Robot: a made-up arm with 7 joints. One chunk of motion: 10 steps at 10 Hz.
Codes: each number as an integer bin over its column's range. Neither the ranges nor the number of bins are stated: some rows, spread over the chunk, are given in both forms.
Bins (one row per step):
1: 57 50 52 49 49 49
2: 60 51 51 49 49 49
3: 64 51 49 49 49 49
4: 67 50 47 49 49 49
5: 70 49 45 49 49 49
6: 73 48 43 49 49 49
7: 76 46 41 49 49 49
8: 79 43 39 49 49 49
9: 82 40 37 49 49 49
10: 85 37 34 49 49 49
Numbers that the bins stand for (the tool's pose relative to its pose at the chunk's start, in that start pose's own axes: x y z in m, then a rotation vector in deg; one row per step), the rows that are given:
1: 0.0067 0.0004 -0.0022 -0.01 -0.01 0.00
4: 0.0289 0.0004 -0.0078 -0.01 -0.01 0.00
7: 0.0489 -0.0028 -0.0144 -0.01 -0.01 0.00
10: 0.0689 -0.0101 -0.0222 -0.01 -0.01 0.00
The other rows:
2: 0.0133 0.0012 -0.0033 -0.01 -0.01 0.00
3: 0.0222 0.0012 -0.0056 -0.01 -0.01 0.00
5: 0.0356 -0.0004 -0.0100 -0.01 -0.01 0.00
6: 0.0422 -0.0012 -0.0122 -0.01 -0.01 0.00
8: 0.0556 -0.0053 -0.0167 -0.01 -0.01 0.00
9: 0.0622 -0.0077 -0.0189 -0.01 -0.01 0.00

